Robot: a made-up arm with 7 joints.
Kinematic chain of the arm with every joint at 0, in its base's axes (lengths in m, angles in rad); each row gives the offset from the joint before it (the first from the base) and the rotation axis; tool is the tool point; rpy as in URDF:
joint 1: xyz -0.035 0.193 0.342 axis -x
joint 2: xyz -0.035 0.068 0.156 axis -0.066 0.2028 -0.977
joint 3: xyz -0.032 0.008 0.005 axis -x
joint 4: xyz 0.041 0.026 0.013 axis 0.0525 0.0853 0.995
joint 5: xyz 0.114 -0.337 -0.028 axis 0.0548 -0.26 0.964
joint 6: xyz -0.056 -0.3 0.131 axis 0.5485 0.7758 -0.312
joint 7: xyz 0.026 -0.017 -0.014 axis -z
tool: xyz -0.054 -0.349 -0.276 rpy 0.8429 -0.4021 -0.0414
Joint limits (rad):
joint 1: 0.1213..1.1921
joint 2: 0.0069..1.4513
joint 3: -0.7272..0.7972
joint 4: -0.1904..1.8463
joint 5: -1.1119..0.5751
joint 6: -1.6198..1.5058
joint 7: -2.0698..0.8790
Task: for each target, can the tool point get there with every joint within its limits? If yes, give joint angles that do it. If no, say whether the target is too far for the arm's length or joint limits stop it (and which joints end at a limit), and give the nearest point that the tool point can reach.
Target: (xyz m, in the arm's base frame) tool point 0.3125 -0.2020 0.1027
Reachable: yes | joints 0.3182 0.6872 0.1170 1.4999 0.1531 1.0735 -1.2487
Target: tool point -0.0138 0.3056 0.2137
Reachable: no: joint limits stop it (at a limit: joint 1, joint 2, joint 3, joint 5, joint 6) | nearest point 0.0062 0.2697 0.1731 | short by 0.058 m
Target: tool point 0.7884 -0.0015 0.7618
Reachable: yes | joints 0.7493 0.7100 -0.3130 1.0242 0.4158 -0.7492 -0.8768
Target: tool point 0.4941 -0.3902 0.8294
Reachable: yes | joints 1.0060 1.1535 -0.3085 1.6855 -0.0395 -0.3819 0.3267
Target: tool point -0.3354 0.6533 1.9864
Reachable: no: too far | nearest point -0.2875 0.5116 1.4801 | short by 0.528 m
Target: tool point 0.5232 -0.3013 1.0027
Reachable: yes | joints 0.8140 0.8329 0.6212 1.3485 -0.2226 -1.2186 0.5937
